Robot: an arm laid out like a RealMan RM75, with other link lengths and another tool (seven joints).
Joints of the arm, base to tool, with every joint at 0 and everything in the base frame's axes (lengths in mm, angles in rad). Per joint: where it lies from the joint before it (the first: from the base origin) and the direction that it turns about. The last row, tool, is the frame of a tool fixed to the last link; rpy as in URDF.
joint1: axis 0 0 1 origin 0 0 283.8
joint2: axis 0 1 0 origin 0 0 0
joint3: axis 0 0 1 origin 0 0 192
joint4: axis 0 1 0 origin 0 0 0
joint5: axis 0 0 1 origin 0 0 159.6
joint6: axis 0 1 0 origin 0 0 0
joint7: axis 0 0 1 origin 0 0 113.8
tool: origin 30 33 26 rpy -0.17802 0 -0.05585
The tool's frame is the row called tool.
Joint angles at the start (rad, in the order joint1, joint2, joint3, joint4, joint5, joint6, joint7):
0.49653, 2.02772, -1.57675, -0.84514, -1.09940, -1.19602, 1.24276
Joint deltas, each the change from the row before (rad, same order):
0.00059, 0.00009, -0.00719, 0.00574, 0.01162, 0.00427, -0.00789
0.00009, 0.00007, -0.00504, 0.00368, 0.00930, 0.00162, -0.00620
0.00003, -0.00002, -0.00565, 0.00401, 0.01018, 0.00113, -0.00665
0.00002, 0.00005, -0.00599, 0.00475, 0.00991, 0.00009, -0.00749
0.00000, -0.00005, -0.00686, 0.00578, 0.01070, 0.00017, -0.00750
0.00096, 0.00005, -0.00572, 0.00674, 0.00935, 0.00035, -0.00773
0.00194, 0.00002, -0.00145, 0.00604, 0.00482, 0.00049, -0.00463
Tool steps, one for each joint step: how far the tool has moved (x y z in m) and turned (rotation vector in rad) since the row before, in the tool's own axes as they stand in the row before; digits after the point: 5 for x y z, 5 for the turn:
0.00056, 0.00002, 0.00065, 0.00291, -0.00288, 0.00079
0.00019, 0.00014, 0.00045, 0.00135, -0.00348, 0.00000
0.00020, 0.00025, 0.00045, 0.00092, -0.00389, 0.00013
0.00038, 0.00046, 0.00043, -0.00014, -0.00351, -0.00007
0.00057, 0.00056, 0.00040, -0.00008, -0.00332, 0.00113
0.00067, 0.00033, 0.00037, 0.00032, -0.00225, 0.00062
0.00046, -0.00023, 0.00011, 0.00169, -0.00075, 0.00064

